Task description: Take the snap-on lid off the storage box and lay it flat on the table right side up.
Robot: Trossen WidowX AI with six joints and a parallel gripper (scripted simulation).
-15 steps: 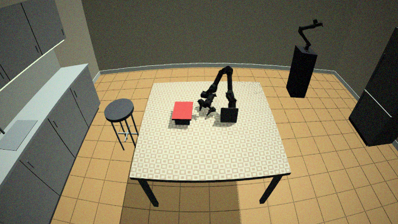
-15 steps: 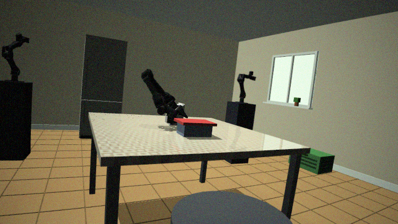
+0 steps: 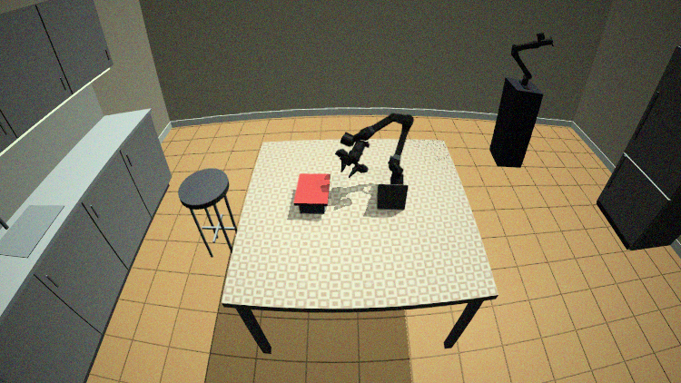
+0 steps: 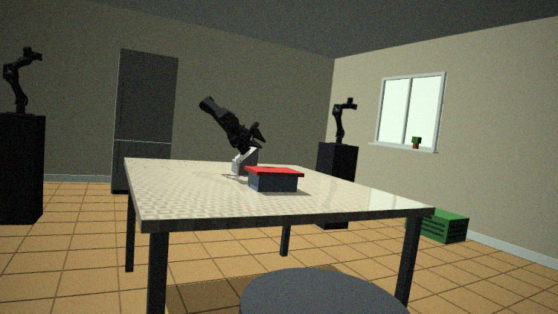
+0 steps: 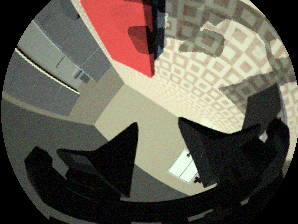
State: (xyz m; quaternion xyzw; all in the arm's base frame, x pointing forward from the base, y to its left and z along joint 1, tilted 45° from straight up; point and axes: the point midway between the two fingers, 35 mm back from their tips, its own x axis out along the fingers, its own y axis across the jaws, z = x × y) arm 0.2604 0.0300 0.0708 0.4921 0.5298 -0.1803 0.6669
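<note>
Right now my gripper tip is 180 mm short of the flat red lid, 10 mm to the left of it and 110 mm above it. Round my gripper tip: blue-grey storage box (180 mm ahead, 10 mm to the right, 150 mm below).
</note>
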